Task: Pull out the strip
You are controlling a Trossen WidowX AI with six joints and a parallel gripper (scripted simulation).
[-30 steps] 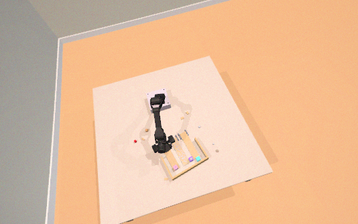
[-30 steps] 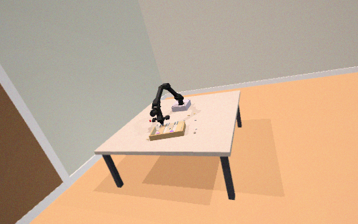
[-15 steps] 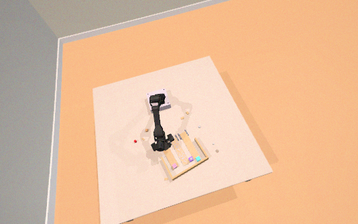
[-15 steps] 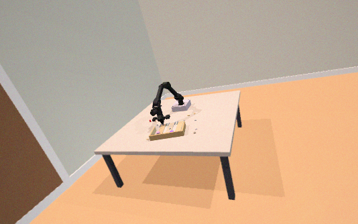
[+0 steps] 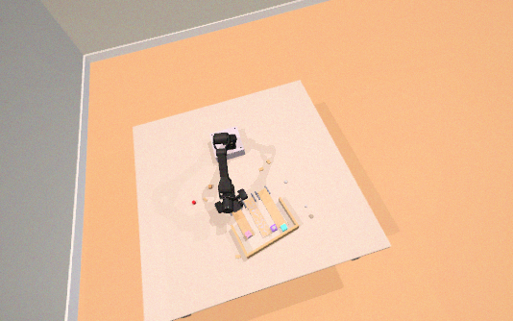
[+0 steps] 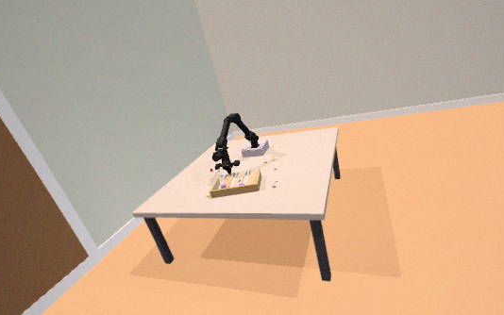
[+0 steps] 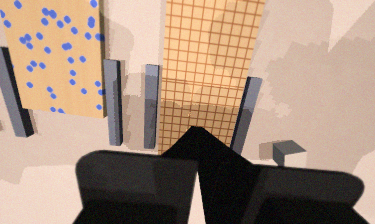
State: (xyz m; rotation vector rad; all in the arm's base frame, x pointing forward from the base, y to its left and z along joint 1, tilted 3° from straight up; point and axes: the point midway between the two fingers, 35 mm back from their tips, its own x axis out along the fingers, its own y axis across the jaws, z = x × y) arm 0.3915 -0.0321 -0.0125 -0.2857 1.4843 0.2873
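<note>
Right now the gridded strip is 90 mm ahead of my gripper tip and 30 mm to the left of it. Round my gripper tip: red bit 60 mm behind, 230 mm to the right, 10 mm above.
</note>
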